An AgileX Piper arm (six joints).
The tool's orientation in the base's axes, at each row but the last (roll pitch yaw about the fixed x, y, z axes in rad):
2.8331 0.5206 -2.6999
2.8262 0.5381 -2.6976
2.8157 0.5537 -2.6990
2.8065 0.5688 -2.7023
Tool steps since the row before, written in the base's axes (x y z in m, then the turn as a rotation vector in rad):
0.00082 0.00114 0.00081 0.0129 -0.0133 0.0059
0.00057 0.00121 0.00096 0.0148 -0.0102 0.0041
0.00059 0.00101 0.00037 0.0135 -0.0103 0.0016
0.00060 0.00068 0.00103 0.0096 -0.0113 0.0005
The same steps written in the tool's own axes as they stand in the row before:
-0.00147 0.00068 0.00012 -0.0081 -0.0161 -0.0074
-0.00138 0.00090 -0.00002 -0.0098 -0.0151 -0.0038
-0.00102 0.00056 0.00039 -0.0075 -0.0152 -0.0022
-0.00126 0.00048 -0.00028 -0.0035 -0.0141 -0.0031

